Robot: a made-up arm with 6 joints. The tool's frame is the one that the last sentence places.
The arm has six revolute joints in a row. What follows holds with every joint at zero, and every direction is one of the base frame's.
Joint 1 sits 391.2 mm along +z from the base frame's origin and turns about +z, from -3.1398 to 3.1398 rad.
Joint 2 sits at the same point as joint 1 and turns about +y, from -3.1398 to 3.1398 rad.
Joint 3 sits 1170.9 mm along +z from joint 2 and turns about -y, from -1.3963 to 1.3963 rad.
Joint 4 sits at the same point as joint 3 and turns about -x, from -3.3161 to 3.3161 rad.
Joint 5 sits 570.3 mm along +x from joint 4 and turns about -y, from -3.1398 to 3.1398 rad.
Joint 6 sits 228.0 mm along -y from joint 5 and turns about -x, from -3.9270 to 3.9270 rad.
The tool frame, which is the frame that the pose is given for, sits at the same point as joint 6; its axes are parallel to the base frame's.
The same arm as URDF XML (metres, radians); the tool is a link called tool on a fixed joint. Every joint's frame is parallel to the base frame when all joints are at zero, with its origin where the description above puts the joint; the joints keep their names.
<robot name="arm">
<joint name="joint 1" type="revolute"><parent link="base"/><child link="link1"/><origin xyz="0 0 0.3912" rpy="0 0 0"/><axis xyz="0 0 1"/><limit lower="-3.1398" upper="3.1398"/></joint>
<joint name="joint 2" type="revolute"><parent link="link1"/><child link="link2"/><origin xyz="0 0 0" rpy="0 0 0"/><axis xyz="0 1 0"/><limit lower="-3.1398" upper="3.1398"/></joint>
<joint name="joint 3" type="revolute"><parent link="link2"/><child link="link3"/><origin xyz="0 0 1.1709" rpy="0 0 0"/><axis xyz="0 -1 0"/><limit lower="-1.3963" upper="1.3963"/></joint>
<joint name="joint 4" type="revolute"><parent link="link3"/><child link="link4"/><origin xyz="0 0 0" rpy="0 0 0"/><axis xyz="-1 0 0"/><limit lower="-3.3161" upper="3.3161"/></joint>
<joint name="joint 5" type="revolute"><parent link="link4"/><child link="link5"/><origin xyz="0.5703 0 0" rpy="0 0 0"/><axis xyz="0 -1 0"/><limit lower="-3.1398" upper="3.1398"/></joint>
<joint name="joint 6" type="revolute"><parent link="link5"/><child link="link6"/><origin xyz="0 -0.228 0" rpy="0 0 0"/><axis xyz="-1 0 0"/><limit lower="-3.927" upper="3.927"/></joint>
<joint name="tool_joint" type="fixed"><parent link="link6"/><child link="tool"/><origin xyz="0 0 0" rpy="0 0 0"/></joint>
<link name="base"/>
<link name="link1"/>
<link name="link2"/>
<link name="link3"/>
<link name="link4"/>
<link name="link5"/>
<link name="link6"/>
<link name="tool"/>
</robot>

